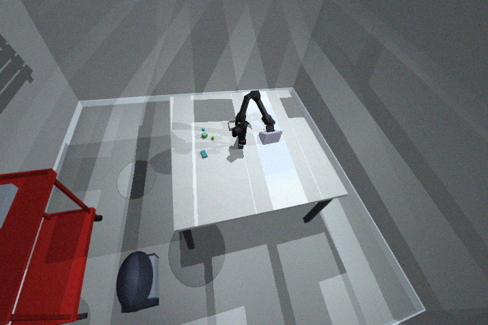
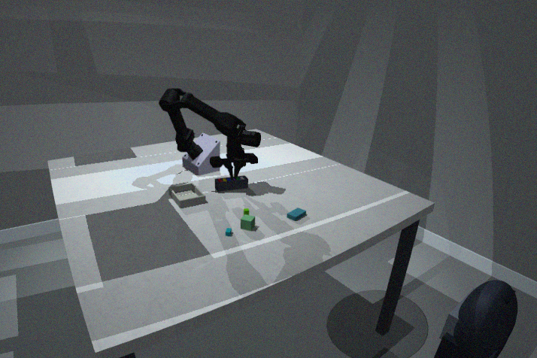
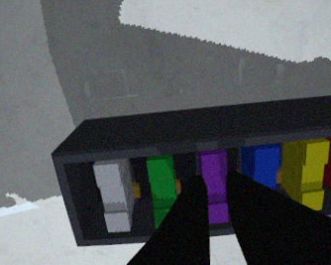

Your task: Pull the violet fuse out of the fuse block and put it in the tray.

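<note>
Now: gripper tip 1 cm short of the shallow grey tray, 21 cm to the left of it and 3 cm above it.
</note>
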